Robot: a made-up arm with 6 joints.
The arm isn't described. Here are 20 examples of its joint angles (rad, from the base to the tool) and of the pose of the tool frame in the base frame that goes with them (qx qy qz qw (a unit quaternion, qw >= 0); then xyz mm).
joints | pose
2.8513 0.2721 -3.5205 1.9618 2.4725 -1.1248 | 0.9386 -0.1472 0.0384 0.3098 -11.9 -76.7 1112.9
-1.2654 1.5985 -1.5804 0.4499 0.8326 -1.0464 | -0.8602 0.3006 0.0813 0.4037 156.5 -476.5 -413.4
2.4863 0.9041 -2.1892 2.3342 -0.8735 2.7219 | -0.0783 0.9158 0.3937 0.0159 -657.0 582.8 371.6
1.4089 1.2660 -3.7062 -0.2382 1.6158 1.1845 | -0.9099 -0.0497 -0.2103 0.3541 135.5 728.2 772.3
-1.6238 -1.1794 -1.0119 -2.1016 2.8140 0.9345 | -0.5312 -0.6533 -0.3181 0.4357 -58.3 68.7 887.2
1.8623 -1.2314 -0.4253 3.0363 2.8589 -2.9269 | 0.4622 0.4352 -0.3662 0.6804 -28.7 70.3 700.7
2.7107 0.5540 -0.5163 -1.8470 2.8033 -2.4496 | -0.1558 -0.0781 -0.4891 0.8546 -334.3 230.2 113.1
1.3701 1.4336 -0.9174 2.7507 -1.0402 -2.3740 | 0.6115 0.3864 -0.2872 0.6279 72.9 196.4 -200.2
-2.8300 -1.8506 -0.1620 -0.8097 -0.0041 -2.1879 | 0.5318 0.0459 -0.8236 0.1917 -21.3 -47.4 610.1
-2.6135 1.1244 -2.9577 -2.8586 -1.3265 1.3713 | 0.8750 -0.3910 -0.0297 0.2839 -723.8 -447.4 536.0
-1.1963 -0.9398 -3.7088 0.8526 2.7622 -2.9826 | 0.0629 0.6356 -0.5573 0.5305 -223.9 722.2 539.0
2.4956 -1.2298 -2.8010 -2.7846 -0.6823 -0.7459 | 0.1078 -0.1204 0.8317 0.5312 615.8 -500.7 782.3
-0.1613 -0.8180 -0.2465 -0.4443 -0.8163 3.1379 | -0.1727 0.5904 -0.0921 0.7830 295.4 -11.0 525.3
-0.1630 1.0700 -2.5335 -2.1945 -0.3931 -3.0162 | -0.7183 0.3804 -0.4607 0.3565 948.9 -94.7 409.2
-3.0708 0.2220 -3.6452 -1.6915 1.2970 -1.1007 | -0.2645 -0.5624 -0.7442 0.2447 104.3 57.3 1172.8
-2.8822 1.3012 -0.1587 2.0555 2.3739 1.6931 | 0.4637 -0.5318 0.1436 0.6940 -12.4 -80.8 -42.2
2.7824 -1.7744 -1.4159 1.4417 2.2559 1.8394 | -0.3236 -0.8419 0.4262 0.0690 483.0 -271.8 759.9
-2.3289 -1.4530 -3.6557 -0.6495 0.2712 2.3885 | 0.3013 0.7048 0.6308 0.1205 623.9 629.7 38.8
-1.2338 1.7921 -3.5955 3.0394 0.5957 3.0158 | 0.3302 -0.1549 0.7055 0.6076 309.0 -883.8 342.4
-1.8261 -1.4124 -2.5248 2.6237 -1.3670 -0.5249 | 0.3448 0.0799 -0.9023 0.2460 156.1 747.7 703.4
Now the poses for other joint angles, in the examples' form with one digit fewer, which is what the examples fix.
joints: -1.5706 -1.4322 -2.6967 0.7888 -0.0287 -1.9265
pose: -0.473 0.095 0.193 0.854 -39 959 590
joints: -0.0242 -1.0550 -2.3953 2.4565 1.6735 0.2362
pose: -0.312 -0.754 -0.205 0.541 -649 61 1014
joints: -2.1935 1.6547 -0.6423 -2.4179 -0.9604 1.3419
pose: -0.437 0.448 -0.314 0.714 42 -38 -152
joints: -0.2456 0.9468 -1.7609 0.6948 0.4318 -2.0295
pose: 0.795 0.545 0.255 0.079 868 -231 136
